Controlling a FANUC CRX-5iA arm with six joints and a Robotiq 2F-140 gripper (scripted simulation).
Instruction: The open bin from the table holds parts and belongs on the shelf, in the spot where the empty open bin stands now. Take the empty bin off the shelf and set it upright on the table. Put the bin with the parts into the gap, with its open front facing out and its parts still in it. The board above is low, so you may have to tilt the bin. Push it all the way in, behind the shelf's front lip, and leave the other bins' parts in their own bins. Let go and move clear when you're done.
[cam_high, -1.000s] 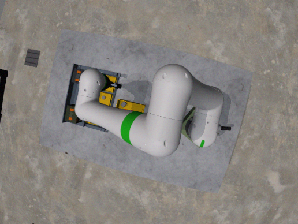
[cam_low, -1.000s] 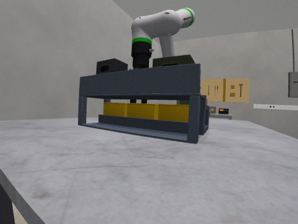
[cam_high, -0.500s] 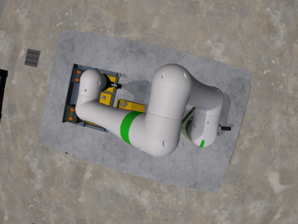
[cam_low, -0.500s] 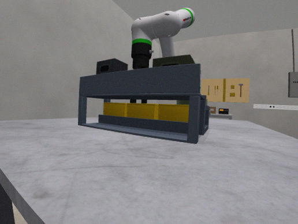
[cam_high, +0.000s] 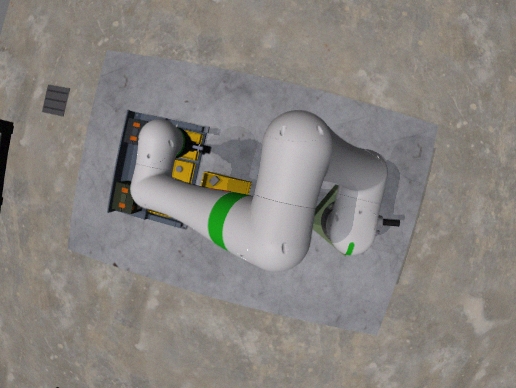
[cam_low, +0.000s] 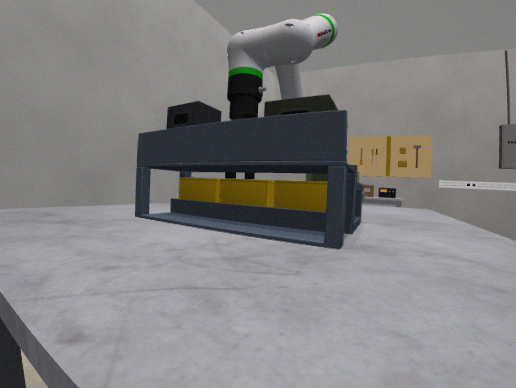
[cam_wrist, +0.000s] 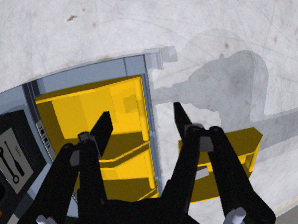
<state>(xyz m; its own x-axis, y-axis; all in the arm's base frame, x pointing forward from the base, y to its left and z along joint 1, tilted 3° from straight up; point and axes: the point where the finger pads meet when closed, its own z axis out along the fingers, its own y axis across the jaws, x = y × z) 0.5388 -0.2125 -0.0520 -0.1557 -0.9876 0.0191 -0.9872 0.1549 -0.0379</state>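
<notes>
Right now my hand is 70 mm past the grey part, 120 mm to the right of it and 70 mm above it. Also, from my hand: dark shelf: 130 mm ahead, 90 mm to the left, 10 mm below; black box: 170 mm ahead, 30 mm to the right, 80 mm above.
</notes>
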